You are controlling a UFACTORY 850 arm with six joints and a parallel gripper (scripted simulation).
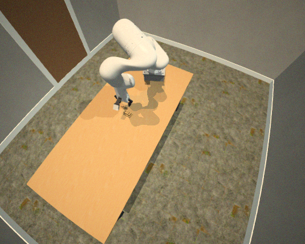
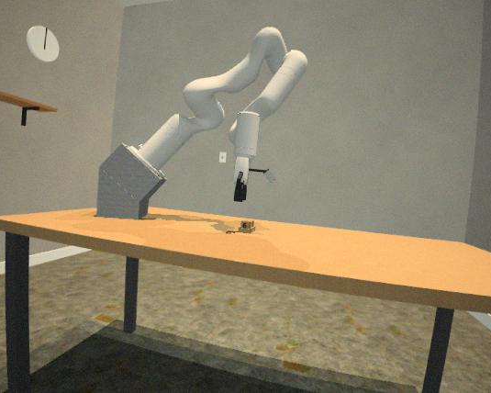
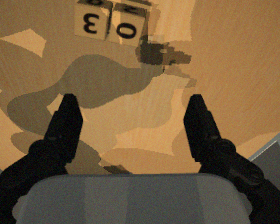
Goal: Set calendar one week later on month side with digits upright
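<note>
Right now the wooden calendar tray is 12 cm below my hand, 3 cm to the left of it and 3 cm ahead of it.
</note>
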